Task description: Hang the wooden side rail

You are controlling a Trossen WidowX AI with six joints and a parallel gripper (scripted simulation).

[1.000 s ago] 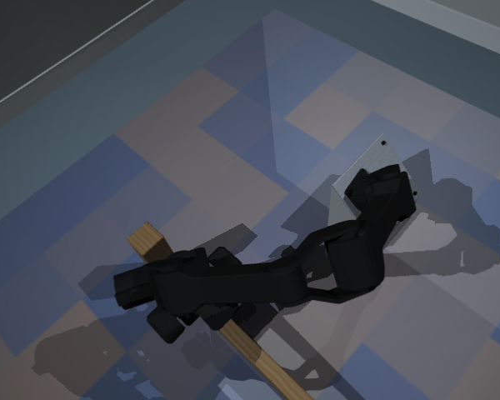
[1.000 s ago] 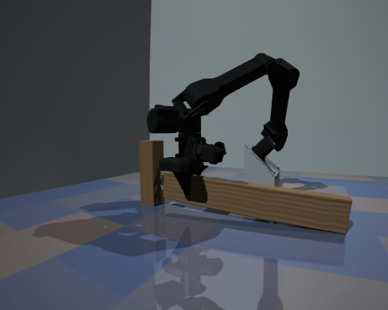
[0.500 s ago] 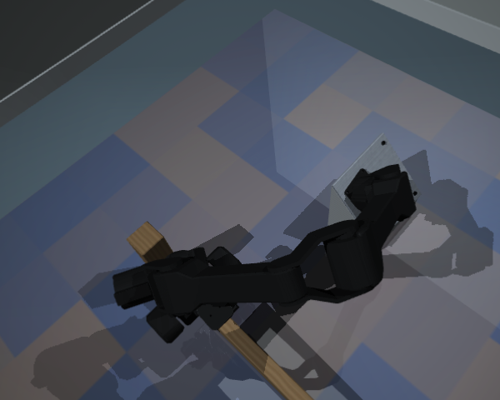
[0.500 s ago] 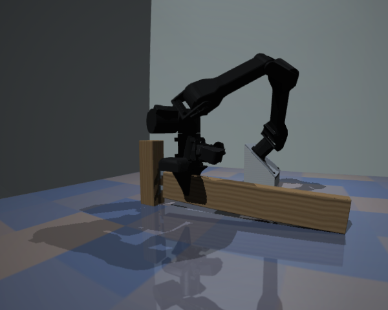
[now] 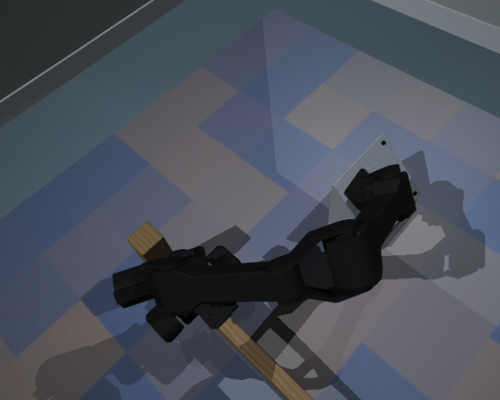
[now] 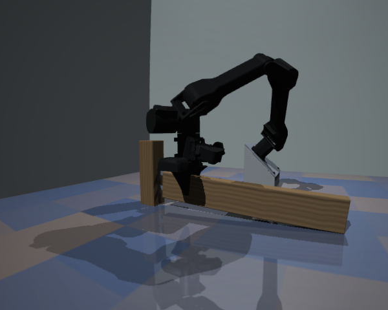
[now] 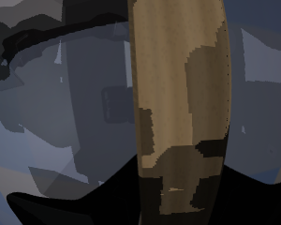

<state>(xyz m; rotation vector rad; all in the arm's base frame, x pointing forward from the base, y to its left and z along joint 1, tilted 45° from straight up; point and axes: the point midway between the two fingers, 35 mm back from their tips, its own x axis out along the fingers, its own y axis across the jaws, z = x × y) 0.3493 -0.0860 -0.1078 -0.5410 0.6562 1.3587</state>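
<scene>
My gripper tip is 10 mm past the wooden headboard post, 120 mm to the left of it and 40 mm below it.
</scene>
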